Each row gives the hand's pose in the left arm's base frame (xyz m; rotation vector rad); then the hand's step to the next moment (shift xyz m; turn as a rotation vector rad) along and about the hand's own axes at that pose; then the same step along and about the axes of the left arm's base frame.
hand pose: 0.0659 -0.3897 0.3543 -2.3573 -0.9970 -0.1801
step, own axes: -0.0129 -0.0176 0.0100 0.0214 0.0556 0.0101
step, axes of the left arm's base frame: -0.0224 0.0074 -0.0046 0.0529 -0.0124 -0.0263
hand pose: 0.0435 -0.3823 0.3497 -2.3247 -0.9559 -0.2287
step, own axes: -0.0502 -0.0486 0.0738 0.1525 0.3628 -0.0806
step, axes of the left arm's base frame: -0.0747 0.0418 -0.0548 0.3648 -0.1608 -0.0499
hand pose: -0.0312 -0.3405 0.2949 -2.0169 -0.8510 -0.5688
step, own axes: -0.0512 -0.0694 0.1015 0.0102 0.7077 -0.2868
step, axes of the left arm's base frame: -0.0778 0.0954 -0.0509 0.5106 -0.5249 -0.2169
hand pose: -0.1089 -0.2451 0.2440 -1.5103 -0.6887 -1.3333
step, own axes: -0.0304 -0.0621 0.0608 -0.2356 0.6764 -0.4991
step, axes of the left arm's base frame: -0.0374 0.0839 -0.0066 0.3379 -0.6626 -0.4571
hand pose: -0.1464 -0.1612 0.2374 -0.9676 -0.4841 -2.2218
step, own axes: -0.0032 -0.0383 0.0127 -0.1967 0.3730 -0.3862
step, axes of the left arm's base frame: -0.0186 0.0358 0.0032 0.1642 -0.3991 -0.3752
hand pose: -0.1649 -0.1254 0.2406 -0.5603 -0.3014 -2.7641
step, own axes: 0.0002 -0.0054 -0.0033 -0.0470 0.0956 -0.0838
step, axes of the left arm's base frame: -0.0031 0.0041 -0.0037 0.0443 -0.0992 -0.0811
